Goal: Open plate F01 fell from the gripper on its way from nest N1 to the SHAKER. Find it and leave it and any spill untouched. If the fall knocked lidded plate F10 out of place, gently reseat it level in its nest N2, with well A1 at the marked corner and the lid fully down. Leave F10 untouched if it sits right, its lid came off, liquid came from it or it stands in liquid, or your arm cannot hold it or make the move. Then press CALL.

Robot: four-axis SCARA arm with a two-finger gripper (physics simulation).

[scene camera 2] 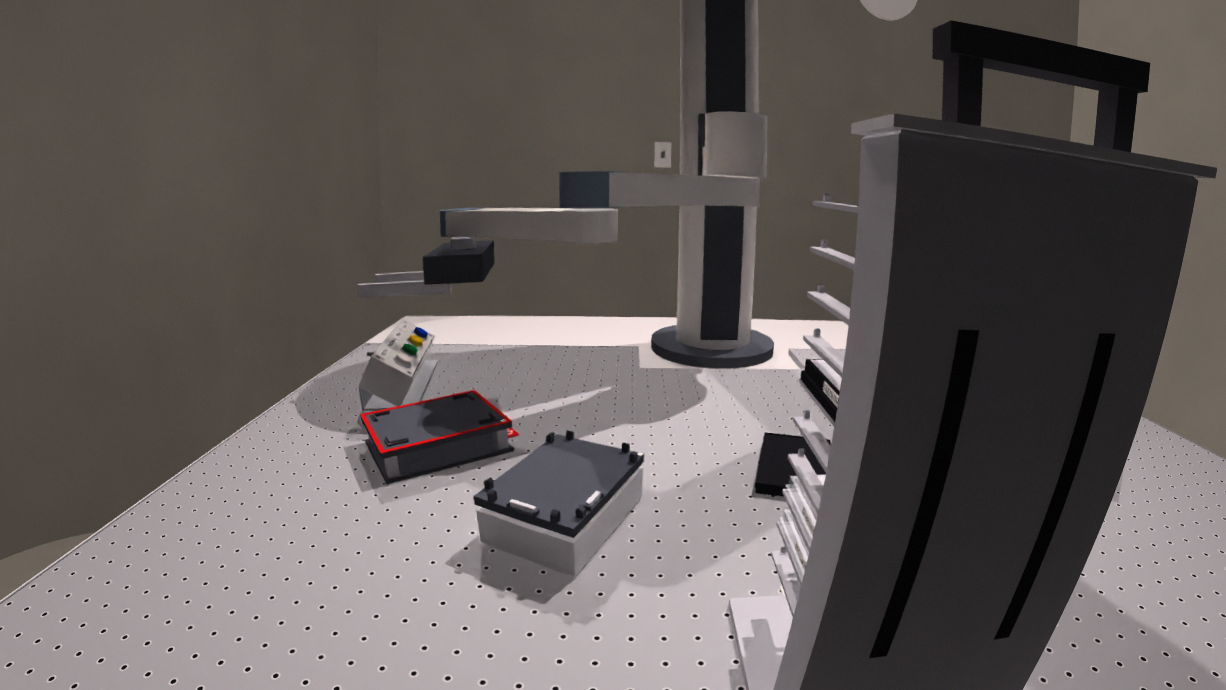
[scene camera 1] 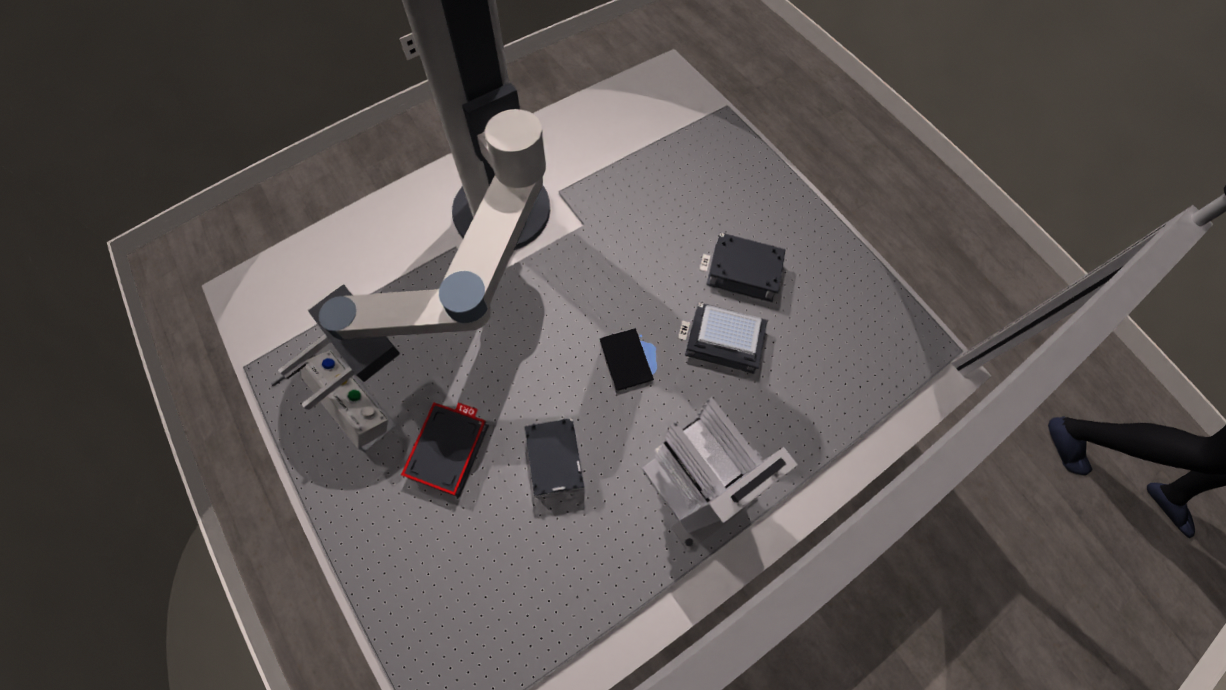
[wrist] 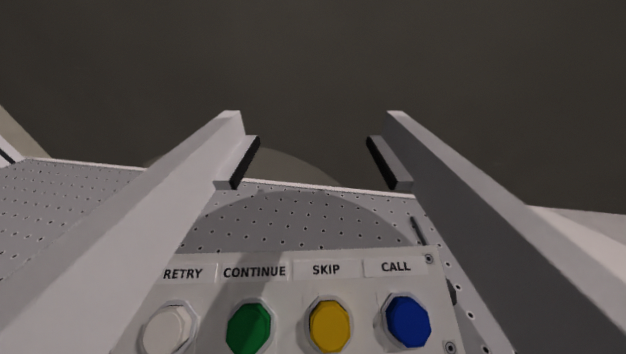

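Pixels of known places: gripper, fingertip midpoint: [scene camera 2: 367, 285] [scene camera 1: 293, 390] [wrist: 313, 127]; arm's base, origin of the base link: [scene camera 2: 712, 348].
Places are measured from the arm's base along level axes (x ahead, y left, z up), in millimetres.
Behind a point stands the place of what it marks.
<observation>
My gripper [scene camera 1: 294, 387] {x 256, y -590, z 178 mm} [scene camera 2: 368, 282] {x 256, y -590, z 178 mm} [wrist: 313, 127] {x 256, y -590, z 178 mm} is shut with nothing between its fingers, above the button box [scene camera 1: 344, 409] {x 307, y -539, z 93 mm} [scene camera 2: 377, 377] {x 374, y -529, z 64 mm}. The blue CALL button [scene camera 1: 328, 363] {x 188, y -528, z 83 mm} [scene camera 2: 420, 331] {x 191, y -528, z 82 mm} [wrist: 408, 321] {x 187, y -528, z 83 mm} is at the box's right end in the wrist view. A black plate [scene camera 1: 627, 359] {x 522, y 27, z 26 mm} [scene camera 2: 774, 463] {x 525, y -1, z 26 mm}, apparently F01, lies on the table with a blue spill [scene camera 1: 649, 357] {x 543, y 75, z 15 mm} at its edge. Pale plate F10 [scene camera 1: 731, 330] {x 608, y 246, z 72 mm} is on nest N2 [scene camera 1: 723, 358] {x 646, y 198, z 52 mm}; its exact seating and lid are too small to judge. Nest N1 [scene camera 1: 746, 264] {x 495, y 387, z 67 mm} holds no plate.
Beside CALL are the yellow SKIP [wrist: 329, 326] {x 235, y -519, z 82 mm}, green CONTINUE [wrist: 248, 328] {x 283, y -510, z 83 mm} and white RETRY [wrist: 166, 331] {x 330, y -501, z 83 mm} buttons. A red-edged nest [scene camera 1: 445, 449] {x 484, y -405, z 53 mm} [scene camera 2: 437, 421] {x 486, y -396, z 53 mm} stands near the box. A grey block with a dark top [scene camera 1: 553, 458] {x 626, y -229, z 68 mm} [scene camera 2: 561, 481] {x 634, y -227, z 68 mm} and a tall rack [scene camera 1: 680, 491] {x 823, y -57, z 67 mm} [scene camera 2: 1012, 385] {x 898, y -23, z 263 mm} stand farther along.
</observation>
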